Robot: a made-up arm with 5 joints. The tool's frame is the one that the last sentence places.
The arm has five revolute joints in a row. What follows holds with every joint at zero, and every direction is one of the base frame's. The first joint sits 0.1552 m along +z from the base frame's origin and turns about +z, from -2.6 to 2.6 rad. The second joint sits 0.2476 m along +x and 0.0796 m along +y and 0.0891 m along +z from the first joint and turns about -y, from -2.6 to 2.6 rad. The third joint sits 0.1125 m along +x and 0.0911 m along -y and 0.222 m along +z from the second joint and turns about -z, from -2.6 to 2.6 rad. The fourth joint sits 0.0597 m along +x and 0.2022 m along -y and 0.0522 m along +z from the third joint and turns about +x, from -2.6 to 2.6 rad. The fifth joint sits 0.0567 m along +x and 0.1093 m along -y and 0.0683 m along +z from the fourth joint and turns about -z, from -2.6 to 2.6 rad. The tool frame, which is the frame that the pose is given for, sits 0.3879 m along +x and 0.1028 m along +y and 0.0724 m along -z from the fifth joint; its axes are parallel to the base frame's.
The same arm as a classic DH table. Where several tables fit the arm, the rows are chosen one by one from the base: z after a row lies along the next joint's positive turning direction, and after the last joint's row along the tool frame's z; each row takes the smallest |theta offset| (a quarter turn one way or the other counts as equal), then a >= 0, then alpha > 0; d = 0 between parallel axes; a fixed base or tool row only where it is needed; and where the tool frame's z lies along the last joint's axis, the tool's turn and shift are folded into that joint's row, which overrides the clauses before.
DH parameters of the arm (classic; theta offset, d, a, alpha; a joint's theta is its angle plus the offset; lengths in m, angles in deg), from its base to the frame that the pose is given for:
joint 1: 0.00 0.2443 0.2476 90.00
joint 2: 0.00 0.0115 0.1125 90.00
joint 3: 90.00 -0.2742 0.2022 90.00
joint 4: 0.00 0.1164 0.1093 -90.00
joint 5: 75.16 0.0000 -0.4013 180.00
tool (fixed): 165.16 -0.0041 0.0000 0.00
Joint limits (deg, base to tool): -148.97..148.97 -148.97..148.97 -148.97..148.97 -148.97..148.97 -148.97..148.97

